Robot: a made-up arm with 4 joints.
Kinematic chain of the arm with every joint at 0, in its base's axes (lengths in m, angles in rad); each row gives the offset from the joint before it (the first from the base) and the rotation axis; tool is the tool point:
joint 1: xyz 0 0 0.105 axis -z
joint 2: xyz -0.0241 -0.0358 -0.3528 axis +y
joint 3: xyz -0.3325 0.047 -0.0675 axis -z
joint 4: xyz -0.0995 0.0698 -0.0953 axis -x
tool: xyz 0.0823 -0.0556 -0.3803
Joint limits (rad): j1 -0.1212..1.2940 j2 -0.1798..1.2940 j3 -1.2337..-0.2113 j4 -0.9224..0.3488
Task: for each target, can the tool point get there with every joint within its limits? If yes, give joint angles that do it. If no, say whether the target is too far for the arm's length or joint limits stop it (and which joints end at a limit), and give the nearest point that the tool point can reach.
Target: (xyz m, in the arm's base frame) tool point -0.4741 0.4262 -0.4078
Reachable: yes | joints 0.7482 0.7590 -0.8176 0.0716
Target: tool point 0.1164 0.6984 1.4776
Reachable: no: too far | nearest point -0.0675 0.6297 0.2662 | short by 1.227 m
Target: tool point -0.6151 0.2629 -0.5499
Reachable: yes | joints -0.0148 0.3386 -0.3741 -0.7456
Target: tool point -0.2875 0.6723 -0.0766
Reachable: yes | joints 0.9622 1.0665 -0.7511 -0.5016
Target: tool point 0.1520 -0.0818 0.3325
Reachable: no: joint limits stop it (at a limit: joint 1, joint 2, joint 4) | nearest point 0.0120 0.6423 0.2324 | short by 0.744 m
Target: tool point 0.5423 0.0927 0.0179
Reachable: no: joint limits stop it (at a limit: joint 1, joint 2, joint 3, joint 4) | nearest point 0.1737 0.6306 0.0373 | short by 0.652 m
